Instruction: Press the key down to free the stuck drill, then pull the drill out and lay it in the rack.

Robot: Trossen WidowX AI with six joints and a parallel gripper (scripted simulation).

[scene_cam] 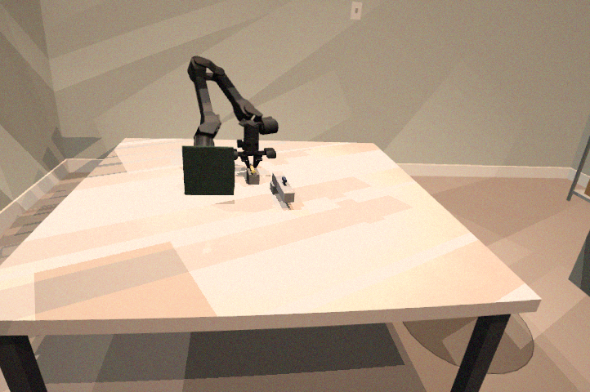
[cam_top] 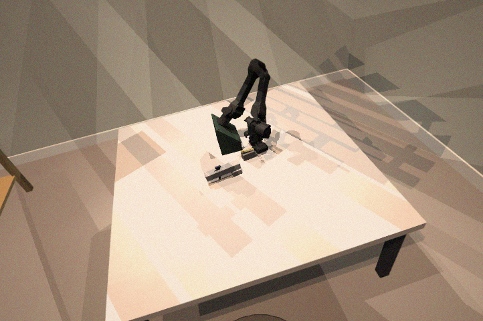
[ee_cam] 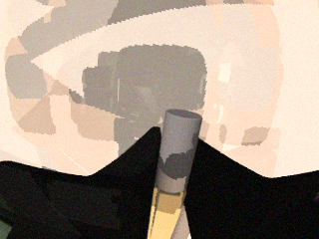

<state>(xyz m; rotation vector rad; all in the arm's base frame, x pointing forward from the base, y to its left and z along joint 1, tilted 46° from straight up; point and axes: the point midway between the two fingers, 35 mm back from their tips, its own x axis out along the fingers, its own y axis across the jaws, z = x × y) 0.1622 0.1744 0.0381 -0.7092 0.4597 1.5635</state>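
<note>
Now: gripper tip 4 cm to the left of the drill and 4 cm below it. Also, from my gripper tip: grey holder block: 11 cm ahead, 20 cm to the right, 3 cm above; then rack: 1 cm ahead, 5 cm to the right, 1 cm above; then key: 11 cm ahead, 23 cm to the right, 4 cm above.
</note>
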